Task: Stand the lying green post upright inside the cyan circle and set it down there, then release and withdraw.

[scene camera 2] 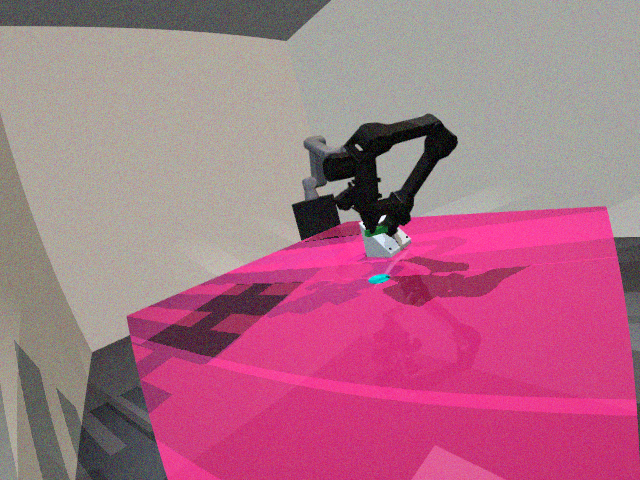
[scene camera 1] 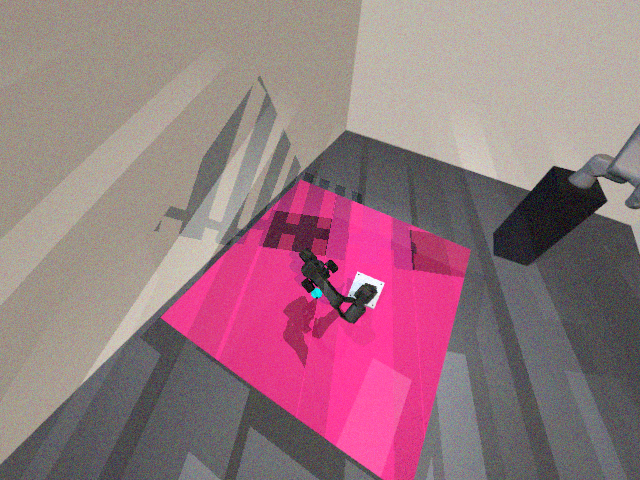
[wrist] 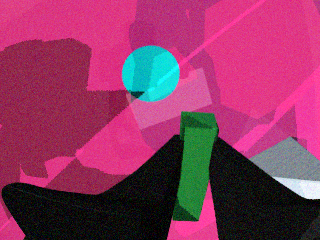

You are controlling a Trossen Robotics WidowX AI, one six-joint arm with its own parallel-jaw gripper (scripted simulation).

Labels:
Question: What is the gripper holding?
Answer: A green post.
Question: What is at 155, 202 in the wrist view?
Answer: The gripper.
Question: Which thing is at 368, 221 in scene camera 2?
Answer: The gripper.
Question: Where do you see a cyan circle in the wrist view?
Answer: At 150, 74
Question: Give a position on a green post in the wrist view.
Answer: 199, 131

